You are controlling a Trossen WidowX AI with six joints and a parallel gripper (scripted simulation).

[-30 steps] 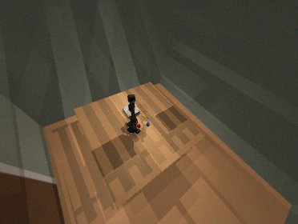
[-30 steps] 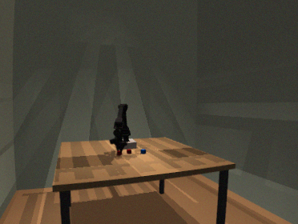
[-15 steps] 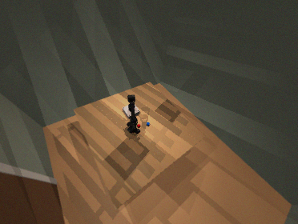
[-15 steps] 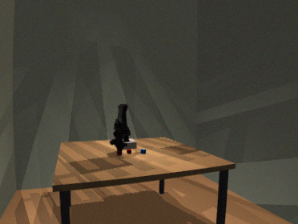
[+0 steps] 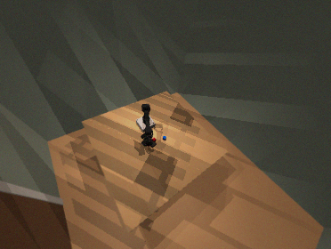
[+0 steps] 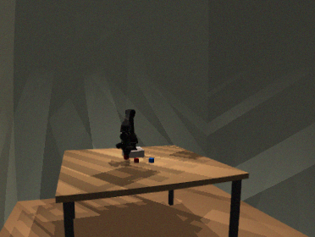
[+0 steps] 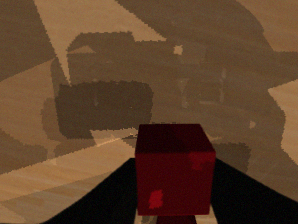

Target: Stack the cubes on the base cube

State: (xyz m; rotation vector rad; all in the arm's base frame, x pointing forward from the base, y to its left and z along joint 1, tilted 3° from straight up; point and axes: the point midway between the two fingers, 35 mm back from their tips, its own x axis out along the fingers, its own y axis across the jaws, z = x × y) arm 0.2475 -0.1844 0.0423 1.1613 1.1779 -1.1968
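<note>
The blue base cube lies 50 mm ahead of my gripper tip, 210 mm to the left of it and 40 mm below it.
</note>
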